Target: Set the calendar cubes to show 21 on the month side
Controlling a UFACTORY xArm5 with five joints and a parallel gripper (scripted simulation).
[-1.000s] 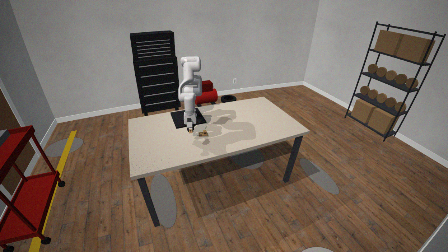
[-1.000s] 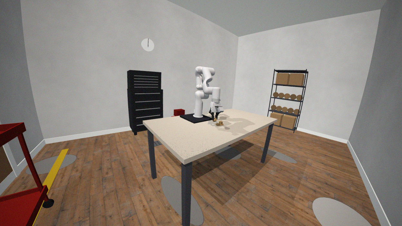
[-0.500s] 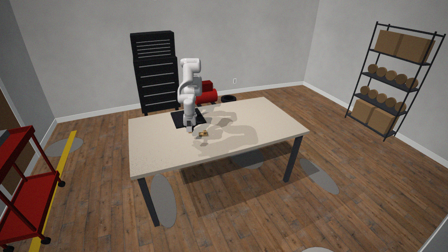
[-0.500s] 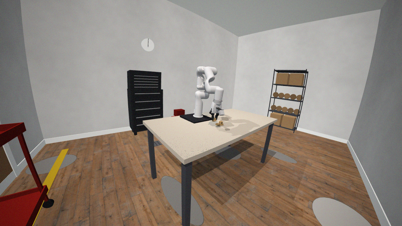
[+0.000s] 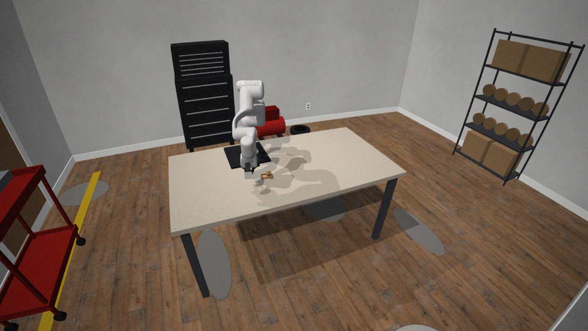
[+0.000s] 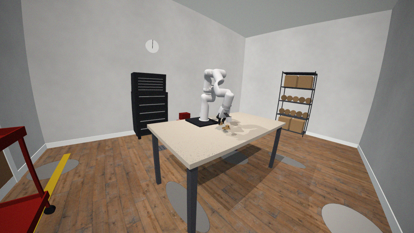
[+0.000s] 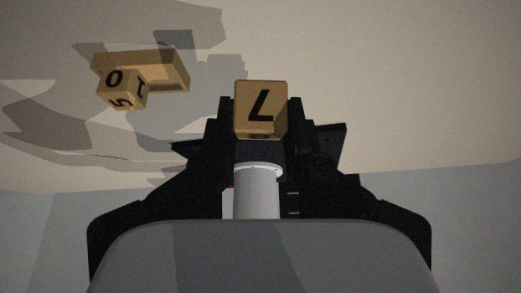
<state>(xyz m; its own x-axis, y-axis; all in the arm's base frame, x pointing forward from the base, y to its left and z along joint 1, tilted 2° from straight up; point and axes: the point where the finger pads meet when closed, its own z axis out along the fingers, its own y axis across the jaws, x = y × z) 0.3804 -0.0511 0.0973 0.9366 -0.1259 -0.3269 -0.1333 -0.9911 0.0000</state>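
My gripper is now 10 mm past the wooden digit cube and 20 mm above it. Also, from my hand: wooden tray 50 mm behind, 120 mm to the left, 90 mm below.
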